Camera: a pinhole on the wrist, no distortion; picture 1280 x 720 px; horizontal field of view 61.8 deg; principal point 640.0 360.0 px. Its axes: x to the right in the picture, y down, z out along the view. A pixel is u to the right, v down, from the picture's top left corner.
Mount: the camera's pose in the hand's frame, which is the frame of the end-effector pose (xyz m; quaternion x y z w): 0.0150 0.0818 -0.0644 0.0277 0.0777 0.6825 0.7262
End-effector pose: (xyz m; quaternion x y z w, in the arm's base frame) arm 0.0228 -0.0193 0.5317 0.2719 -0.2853 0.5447 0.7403
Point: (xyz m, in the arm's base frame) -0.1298 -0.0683 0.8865
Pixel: 823.4 58.6
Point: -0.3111 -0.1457 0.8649
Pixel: 1138.2 404.0
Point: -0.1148 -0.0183 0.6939
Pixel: 925.8 176.6
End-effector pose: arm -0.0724 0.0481 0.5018 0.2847 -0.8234 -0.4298 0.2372
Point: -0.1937 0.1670 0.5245
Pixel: 694.5 546.7
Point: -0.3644 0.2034 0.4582
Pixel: 666.3 274.0
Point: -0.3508 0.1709 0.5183
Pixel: 795.4 169.8
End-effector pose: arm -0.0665 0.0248 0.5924 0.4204 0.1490 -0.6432 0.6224
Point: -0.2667 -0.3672 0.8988
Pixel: 386.0 505.9
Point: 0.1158 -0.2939 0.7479
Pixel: 1188.0 208.3
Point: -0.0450 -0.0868 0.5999
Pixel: 298.5 73.5
